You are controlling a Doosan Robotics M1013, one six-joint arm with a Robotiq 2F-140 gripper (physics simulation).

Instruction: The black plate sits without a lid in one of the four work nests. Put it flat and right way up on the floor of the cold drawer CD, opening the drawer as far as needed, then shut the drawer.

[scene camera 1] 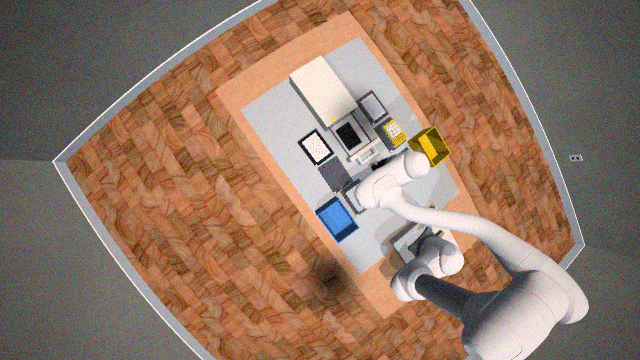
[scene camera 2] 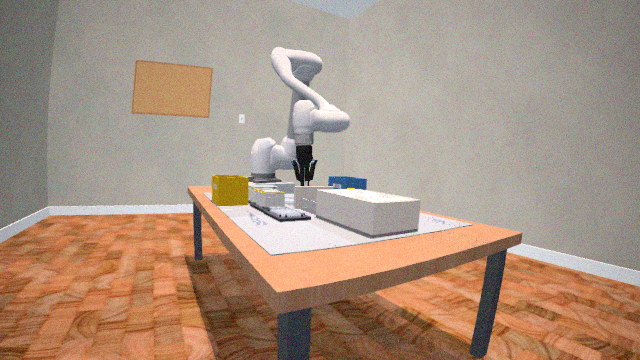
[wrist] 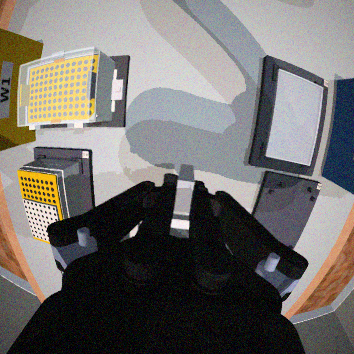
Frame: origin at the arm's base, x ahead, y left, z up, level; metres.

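Where they show: gripper, fingertip midpoint: (scene camera 1: 371, 165) (wrist: 185, 175); arm's base, origin of the base link: (scene camera 1: 426, 246) (scene camera 2: 263, 181).
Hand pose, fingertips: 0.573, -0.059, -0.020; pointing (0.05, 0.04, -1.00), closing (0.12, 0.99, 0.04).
Each offset is from my fingertips to the top centre of the thing, as dx, dy, dz. "*": to the spot under its first point.
The drawer @(* +0.051, -0.006, +0.037) (scene camera 1: 367, 155) (scene camera 2: 306, 192) stands partly open from the white cabinet @(+0.449, -0.058, +0.068) (scene camera 1: 322, 90) (scene camera 2: 370, 212). The black plate @(+0.194, -0.016, -0.006) (scene camera 1: 346, 135) lies inside it, looking flat and without a lid; cabinet and drawer walls hide it in scene camera 2. My gripper (scene camera 1: 379, 165) (scene camera 2: 305, 183) (wrist: 185, 175) is shut and empty, pointing down on the outer side of the drawer front, close to the handle. Whether it touches the front cannot be told. In the wrist view the gripper body hides the drawer and the plate.
A yellow bin @(-0.147, -0.321, +0.082) (scene camera 1: 431, 146) (scene camera 2: 230, 190) and plates with yellow wells (scene camera 1: 393, 132) (wrist: 62, 90) stand on one side. A blue bin @(-0.072, +0.324, +0.082) (scene camera 1: 336, 219) (scene camera 2: 347, 182), an empty dark nest @(+0.090, +0.171, -0.016) (scene camera 1: 335, 174) (wrist: 285, 207) and a white plate @(+0.264, +0.152, -0.012) (scene camera 1: 316, 147) are on the other.
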